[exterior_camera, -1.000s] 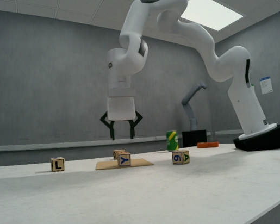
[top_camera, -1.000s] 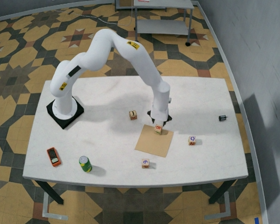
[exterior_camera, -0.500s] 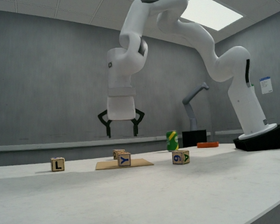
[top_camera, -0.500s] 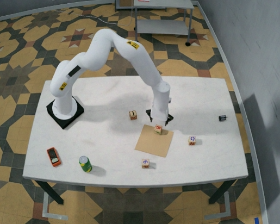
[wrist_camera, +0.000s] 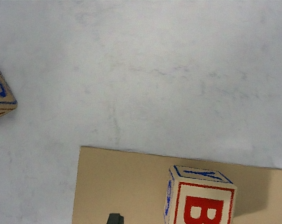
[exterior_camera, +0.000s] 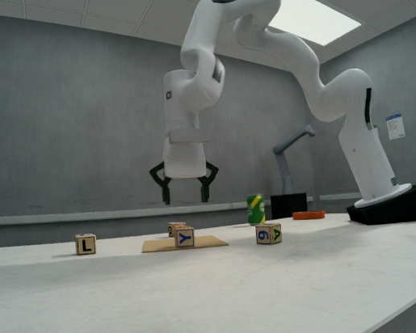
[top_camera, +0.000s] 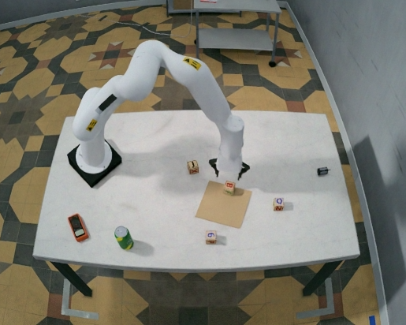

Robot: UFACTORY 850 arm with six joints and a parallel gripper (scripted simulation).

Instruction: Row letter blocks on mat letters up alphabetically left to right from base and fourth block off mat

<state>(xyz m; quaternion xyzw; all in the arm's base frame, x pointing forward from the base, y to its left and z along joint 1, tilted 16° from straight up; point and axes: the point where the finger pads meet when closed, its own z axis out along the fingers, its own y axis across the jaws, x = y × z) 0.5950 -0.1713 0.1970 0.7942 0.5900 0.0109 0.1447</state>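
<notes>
Now: hand 140 mm past the J block, 130 mm to the right of it and 90 mm above it. From my hand the other things lie so: tan mat 20 mm behind, 70 mm to the right, 110 mm below; then small black object 500 mm ahead, 30 mm to the left, 100 mm below; then Q block 210 mm ahead, 120 mm to the right, 90 mm below.
</notes>
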